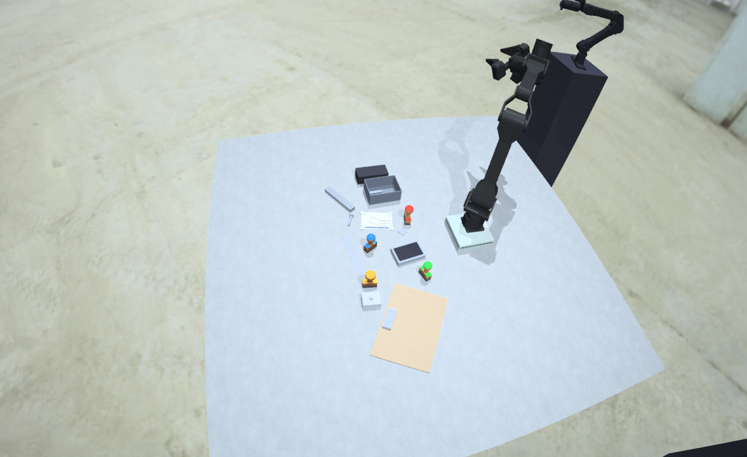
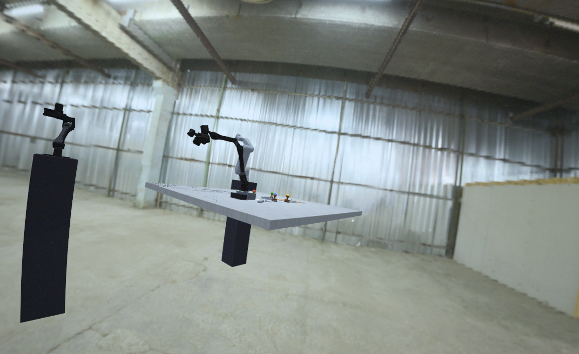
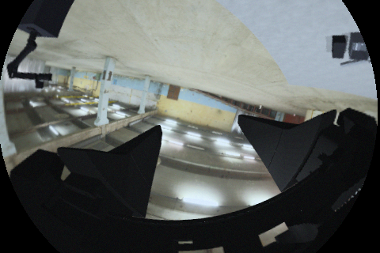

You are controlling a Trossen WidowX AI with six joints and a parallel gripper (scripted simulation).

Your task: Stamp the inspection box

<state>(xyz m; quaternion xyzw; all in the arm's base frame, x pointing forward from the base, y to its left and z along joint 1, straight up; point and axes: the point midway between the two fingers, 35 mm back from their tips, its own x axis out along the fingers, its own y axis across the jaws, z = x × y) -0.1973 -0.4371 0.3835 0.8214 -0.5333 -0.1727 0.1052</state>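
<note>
The green-knobbed stamp is 610 mm to the left of my gripper tip, 390 mm below it and 380 mm ahead of it. Also, from my gripper tip: grey tray (440 mm ahead, 400 mm below, 270 mm to the left); red-knobbed stamp (400 mm to the left, 390 mm below, 390 mm ahead); black box (460 mm ahead, 390 mm below, 180 mm to the left).
</note>
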